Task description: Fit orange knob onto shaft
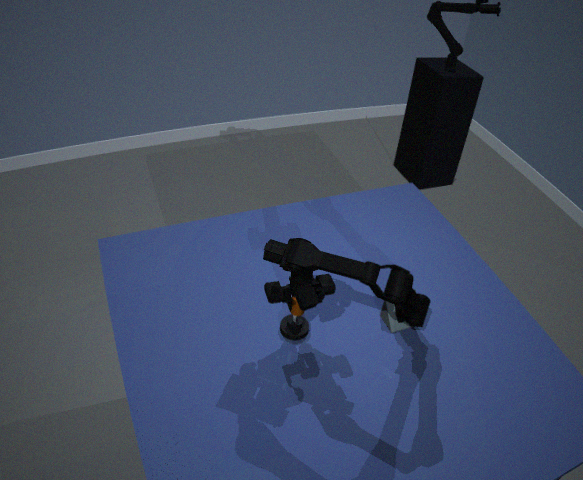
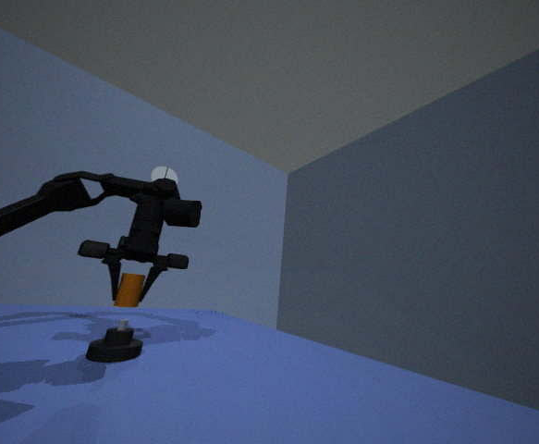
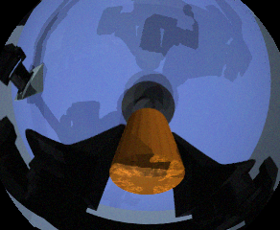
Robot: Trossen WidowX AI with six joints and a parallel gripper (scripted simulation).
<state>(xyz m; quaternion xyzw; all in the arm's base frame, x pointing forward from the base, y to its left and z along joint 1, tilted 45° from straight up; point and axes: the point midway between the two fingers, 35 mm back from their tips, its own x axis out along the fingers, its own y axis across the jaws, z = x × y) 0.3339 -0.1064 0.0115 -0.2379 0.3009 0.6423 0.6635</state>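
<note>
Now: gripper tip 4 cm below the orange knob. From my gripper tip the other things lie so: round pedestal 6 cm below.
</note>
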